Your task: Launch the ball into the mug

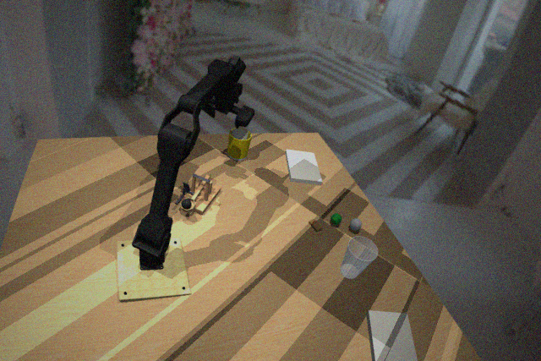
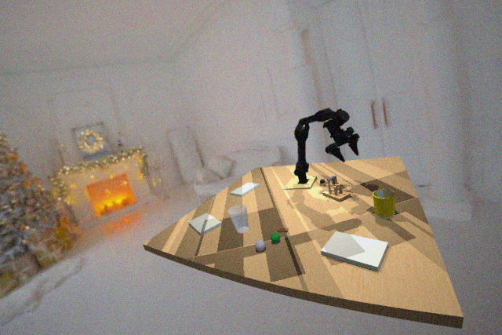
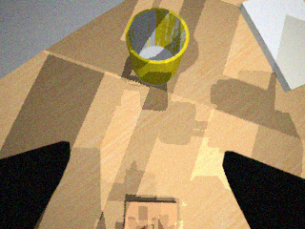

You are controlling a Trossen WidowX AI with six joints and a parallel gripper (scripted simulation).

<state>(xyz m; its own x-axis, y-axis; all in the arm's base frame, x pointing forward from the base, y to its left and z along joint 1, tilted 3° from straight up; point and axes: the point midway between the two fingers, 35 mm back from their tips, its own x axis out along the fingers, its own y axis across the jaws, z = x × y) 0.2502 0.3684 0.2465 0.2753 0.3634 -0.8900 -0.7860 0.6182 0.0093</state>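
Right now the dark ball is 15 cm behind my gripper tip, 20 cm to the right of it and 17 cm below it. Also, from my gripper tip: wooden catapult: 12 cm behind, 14 cm to the right, 18 cm below; small brown block: 28 cm ahead, 29 cm to the right, 23 cm below; yellow mug: 11 cm ahead, 13 cm to the left, 21 cm below.
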